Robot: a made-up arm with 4 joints. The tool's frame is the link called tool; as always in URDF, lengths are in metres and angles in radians. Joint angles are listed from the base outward. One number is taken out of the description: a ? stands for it. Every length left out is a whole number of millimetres.
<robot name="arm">
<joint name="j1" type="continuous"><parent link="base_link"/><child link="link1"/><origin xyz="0.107 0 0.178" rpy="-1.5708 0 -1.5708"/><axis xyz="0 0 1"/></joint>
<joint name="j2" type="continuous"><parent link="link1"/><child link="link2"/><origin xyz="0.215 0.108 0" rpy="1.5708 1.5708 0"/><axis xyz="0 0 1"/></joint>
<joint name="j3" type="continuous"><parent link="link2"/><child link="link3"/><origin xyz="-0.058 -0.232 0" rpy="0 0 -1.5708"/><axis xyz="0 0 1"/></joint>
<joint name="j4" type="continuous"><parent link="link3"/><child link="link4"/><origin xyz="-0.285 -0.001 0" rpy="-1.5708 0 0"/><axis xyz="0 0 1"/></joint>
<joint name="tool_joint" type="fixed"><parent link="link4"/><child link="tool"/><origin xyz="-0.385 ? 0" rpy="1.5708 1.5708 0"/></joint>
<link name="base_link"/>
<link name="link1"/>
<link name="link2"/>
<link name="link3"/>
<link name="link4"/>
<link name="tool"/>
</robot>
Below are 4 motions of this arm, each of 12 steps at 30 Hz.
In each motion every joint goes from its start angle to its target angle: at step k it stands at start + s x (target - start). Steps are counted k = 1, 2, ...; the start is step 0. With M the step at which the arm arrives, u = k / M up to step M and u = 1 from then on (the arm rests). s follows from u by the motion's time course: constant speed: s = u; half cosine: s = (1 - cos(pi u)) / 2; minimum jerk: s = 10 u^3 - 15 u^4 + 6 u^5.
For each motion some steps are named. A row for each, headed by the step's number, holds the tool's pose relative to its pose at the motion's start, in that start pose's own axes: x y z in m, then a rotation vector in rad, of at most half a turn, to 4 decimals.
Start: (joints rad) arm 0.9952 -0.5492 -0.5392 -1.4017
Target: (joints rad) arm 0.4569 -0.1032 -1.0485 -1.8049
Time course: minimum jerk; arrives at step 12
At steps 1, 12:
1: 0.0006 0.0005 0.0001 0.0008 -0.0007 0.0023
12: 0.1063 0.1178 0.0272 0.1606 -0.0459 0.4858

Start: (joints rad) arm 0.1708 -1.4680 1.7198 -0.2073
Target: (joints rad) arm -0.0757 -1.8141 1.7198 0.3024
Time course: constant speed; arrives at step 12
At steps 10, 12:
10: -0.2269 0.0195 0.3702 -0.6267 0.0239 -0.2916
12: -0.2686 0.0520 0.4393 -0.7515 0.0366 -0.3504

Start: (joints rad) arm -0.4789 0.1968 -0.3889 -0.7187
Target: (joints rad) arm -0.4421 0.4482 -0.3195 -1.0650
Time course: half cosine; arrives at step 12
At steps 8, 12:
8: 0.0594 0.0342 -0.1152 0.2861 0.1825 0.1581
12: 0.0687 0.0539 -0.1522 0.3802 0.2519 0.2017

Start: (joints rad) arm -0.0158 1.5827 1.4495 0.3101
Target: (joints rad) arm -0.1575 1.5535 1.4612 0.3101
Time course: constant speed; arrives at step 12
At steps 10, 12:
10: -0.0117 0.0224 -0.0559 0.1173 0.0175 -0.0097
12: -0.0141 0.0277 -0.0668 0.1407 0.0212 -0.0115

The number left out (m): 0.068
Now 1 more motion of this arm.
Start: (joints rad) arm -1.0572 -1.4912 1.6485 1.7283
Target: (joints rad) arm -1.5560 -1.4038 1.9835 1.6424
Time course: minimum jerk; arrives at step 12
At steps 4, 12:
4: 0.0329 -0.0588 0.0215 -0.0846 -0.0907 0.0076
12: 0.1697 -0.2357 0.1743 -0.3843 -0.4302 0.1321

